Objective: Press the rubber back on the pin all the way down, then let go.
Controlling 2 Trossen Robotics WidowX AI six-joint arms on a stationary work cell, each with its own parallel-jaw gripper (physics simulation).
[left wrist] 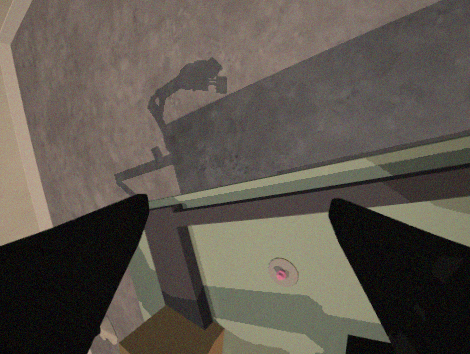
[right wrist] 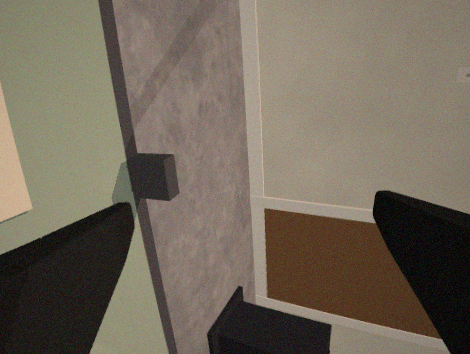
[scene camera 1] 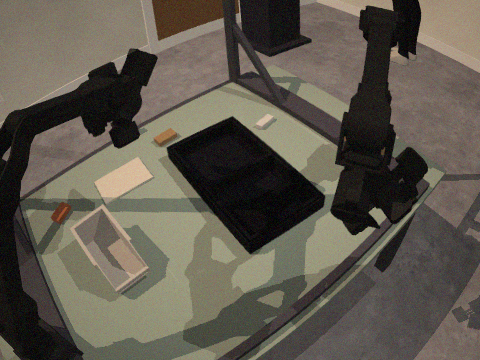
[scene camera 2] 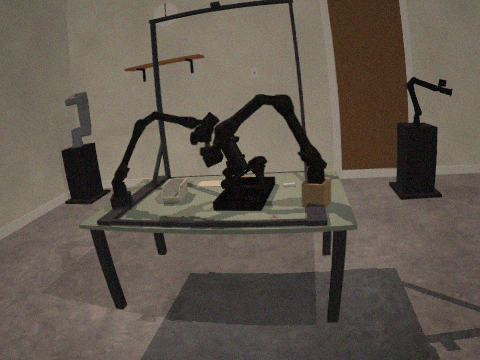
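Where they show: left gripper, fingertip midpoint: [left wrist: 241, 205] [scene camera 2: 254, 194]; right gripper, fingertip midpoint: [right wrist: 254, 208] [scene camera 2: 211, 142]; left arm's base, origin of the base link: [scene camera 2: 316, 181]; right arm's base, origin of the base link: [scene camera 1: 39, 347] [scene camera 2: 120, 195].
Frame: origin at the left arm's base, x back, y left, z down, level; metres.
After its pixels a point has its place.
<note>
A pale round disc [left wrist: 291, 263] @(x -0.126, y 0.195, z 0.102 m) lies flat on the table near its front edge, with a small pink rubber back [left wrist: 281, 275] @(x -0.119, y 0.182, z 0.093 m) [scene camera 2: 274, 216] @(x -0.116, y 0.178, z 0.101 m) standing at its middle in the left wrist view. How far the back sits down on the pin is too small to tell. The pin does not show in scene camera 1. My left gripper [left wrist: 241, 205] @(x -0.124, y 0.302, z -0.033 m) [scene camera 1: 376, 220] is open and empty, in the air above the table; the pin shows beyond and between its fingers in its wrist view, untouched. My right gripper [right wrist: 254, 208] @(x -0.634, y -0.131, z -0.130 m) [scene camera 1: 111, 134] is open and empty, high over the table's far side.
A black tray [scene camera 1: 287, 222] @(x -0.304, y 0.171, z 0.071 m) [scene camera 2: 237, 204] @(x -0.294, y 0.168, z 0.075 m) lies mid-table. A pale open bin [scene camera 1: 90, 246] @(x -0.756, y 0.083, z 0.098 m) [scene camera 2: 166, 199] @(x -0.670, y 0.222, z 0.079 m), a cream sheet [scene camera 1: 124, 178] @(x -0.645, y -0.116, z 0.098 m), a tan block [scene camera 1: 166, 137] @(x -0.507, y -0.227, z 0.088 m), a white block [scene camera 1: 265, 121] @(x -0.225, y -0.195, z 0.091 m) and a red block [scene camera 1: 61, 213] @(x -0.842, y -0.040, z 0.088 m) lie around it. A brown box [scene camera 2: 316, 194] @(x 0.016, y 0.050, z 0.040 m) [left wrist: 167, 332] @(x 0.011, y 0.050, z 0.049 m) stands by the left arm's base.
</note>
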